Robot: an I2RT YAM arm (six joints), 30 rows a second.
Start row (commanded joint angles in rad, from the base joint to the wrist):
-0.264 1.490 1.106 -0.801 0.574 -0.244
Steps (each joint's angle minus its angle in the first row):
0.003 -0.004 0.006 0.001 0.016 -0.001
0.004 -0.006 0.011 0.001 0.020 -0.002
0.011 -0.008 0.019 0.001 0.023 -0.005
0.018 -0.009 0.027 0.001 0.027 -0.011
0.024 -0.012 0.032 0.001 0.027 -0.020
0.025 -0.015 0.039 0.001 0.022 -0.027
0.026 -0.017 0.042 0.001 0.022 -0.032
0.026 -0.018 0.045 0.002 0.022 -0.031
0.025 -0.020 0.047 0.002 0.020 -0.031
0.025 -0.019 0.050 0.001 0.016 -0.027
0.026 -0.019 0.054 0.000 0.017 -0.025
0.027 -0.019 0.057 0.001 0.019 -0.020
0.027 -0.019 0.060 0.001 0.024 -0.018
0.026 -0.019 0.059 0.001 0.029 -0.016
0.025 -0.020 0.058 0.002 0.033 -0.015
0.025 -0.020 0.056 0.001 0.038 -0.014
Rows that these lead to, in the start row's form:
-0.261 1.486 1.112 -0.800 0.590 -0.245
-0.260 1.484 1.117 -0.800 0.594 -0.246
-0.253 1.482 1.125 -0.800 0.597 -0.249
-0.246 1.481 1.133 -0.800 0.601 -0.255
-0.240 1.478 1.138 -0.800 0.601 -0.264
-0.239 1.475 1.145 -0.800 0.596 -0.271
-0.238 1.473 1.148 -0.800 0.596 -0.276
-0.238 1.472 1.151 -0.799 0.596 -0.275
-0.239 1.470 1.153 -0.799 0.594 -0.275
-0.239 1.471 1.156 -0.800 0.590 -0.271
-0.238 1.471 1.160 -0.801 0.591 -0.269
-0.237 1.471 1.163 -0.800 0.593 -0.264
-0.237 1.471 1.166 -0.800 0.598 -0.262
-0.238 1.471 1.165 -0.800 0.603 -0.260
-0.239 1.470 1.164 -0.799 0.607 -0.259
-0.239 1.470 1.162 -0.800 0.612 -0.258

